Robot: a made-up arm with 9 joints. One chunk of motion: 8 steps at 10 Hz.
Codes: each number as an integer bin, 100 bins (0 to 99) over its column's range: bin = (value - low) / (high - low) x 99, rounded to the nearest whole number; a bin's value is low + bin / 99 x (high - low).
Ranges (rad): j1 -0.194..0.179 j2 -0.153..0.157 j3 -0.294..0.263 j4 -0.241..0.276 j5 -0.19..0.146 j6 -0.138..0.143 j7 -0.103..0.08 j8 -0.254..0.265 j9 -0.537..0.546
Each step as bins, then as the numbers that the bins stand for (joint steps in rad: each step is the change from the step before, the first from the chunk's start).
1 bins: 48 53 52 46 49 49 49 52 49
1 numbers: -0.01315 0.01296 -0.00143 -0.00078 -0.02370 0.00108 -0.01242 0.01861 -0.00097
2 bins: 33 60 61 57 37 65 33 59 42
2 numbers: -0.06967 0.03488 0.04920 0.05667 -0.06442 0.04649 -0.04200 0.05530 -0.07755
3 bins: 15 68 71 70 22 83 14 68 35
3 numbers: -0.13748 0.05993 0.10546 0.12456 -0.11533 0.09759 -0.07712 0.10248 -0.15412
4 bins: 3 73 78 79 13 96 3 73 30
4 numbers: -0.18270 0.07559 0.14485 0.17156 -0.14588 0.13448 -0.09745 0.12870 -0.20882
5 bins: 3 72 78 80 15 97 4 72 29
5 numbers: -0.18270 0.07245 0.14485 0.17678 -0.13909 0.13732 -0.09561 0.12345 -0.21976
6 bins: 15 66 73 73 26 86 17 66 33
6 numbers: -0.13748 0.05367 0.11672 0.14022 -0.10176 0.10610 -0.07158 0.09200 -0.17600
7 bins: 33 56 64 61 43 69 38 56 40
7 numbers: -0.06967 0.02235 0.06608 0.07756 -0.04406 0.05785 -0.03276 0.03958 -0.09942
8 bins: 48 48 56 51 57 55 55 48 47
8 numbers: -0.01315 -0.00270 0.02107 0.02533 0.00345 0.01811 -0.00133 -0.00236 -0.02285
